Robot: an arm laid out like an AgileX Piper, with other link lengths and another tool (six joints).
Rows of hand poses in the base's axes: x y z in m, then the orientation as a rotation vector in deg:
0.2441, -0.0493, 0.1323, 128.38, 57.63, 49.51
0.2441, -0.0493, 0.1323, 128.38, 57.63, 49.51
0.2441, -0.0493, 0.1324, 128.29, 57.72, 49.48
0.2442, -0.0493, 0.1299, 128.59, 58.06, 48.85
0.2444, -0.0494, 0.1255, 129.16, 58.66, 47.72
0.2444, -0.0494, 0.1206, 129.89, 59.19, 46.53
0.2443, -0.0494, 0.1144, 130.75, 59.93, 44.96
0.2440, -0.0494, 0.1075, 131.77, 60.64, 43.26
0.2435, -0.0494, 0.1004, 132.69, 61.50, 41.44
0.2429, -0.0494, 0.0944, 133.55, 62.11, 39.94
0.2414, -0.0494, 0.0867, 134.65, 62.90, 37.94
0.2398, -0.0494, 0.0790, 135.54, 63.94, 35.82
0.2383, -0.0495, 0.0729, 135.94, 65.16, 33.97
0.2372, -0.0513, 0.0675, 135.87, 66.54, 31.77
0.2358, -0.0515, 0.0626, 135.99, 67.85, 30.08
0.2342, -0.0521, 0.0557, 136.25, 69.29, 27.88
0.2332, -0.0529, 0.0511, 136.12, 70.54, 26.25
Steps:
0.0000, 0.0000, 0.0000, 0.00, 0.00, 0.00
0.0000, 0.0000, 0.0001, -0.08, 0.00, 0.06
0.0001, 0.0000, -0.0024, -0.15, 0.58, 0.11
0.0003, -0.0001, -0.0068, -0.24, 1.64, 0.20
0.0003, -0.0001, -0.0117, -0.23, 2.78, 0.21
0.0002, -0.0001, -0.0179, -0.28, 4.26, 0.27
-0.0001, -0.0001, -0.0248, -0.24, 5.87, 0.27
-0.0006, -0.0001, -0.0319, -0.30, 7.54, 0.36
-0.0012, -0.0001, -0.0379, -0.27, 8.94, 0.37
-0.0027, -0.0001, -0.0456, -0.23, 10.78, 0.37
-0.0043, -0.0001, -0.0533, -0.37, 12.66, 0.54
-0.0058, -0.0002, -0.0594, -0.76, 14.23, 0.93
-0.0069, -0.0020, -0.0648, -1.64, 15.83, 1.37
-0.0083, -0.0022, -0.0697, -2.14, 17.22, 1.90
-0.0099, -0.0028, -0.0766, -2.69, 19.00, 2.39
-0.0109, -0.0036, -0.0812, -3.32, 20.24, 2.91

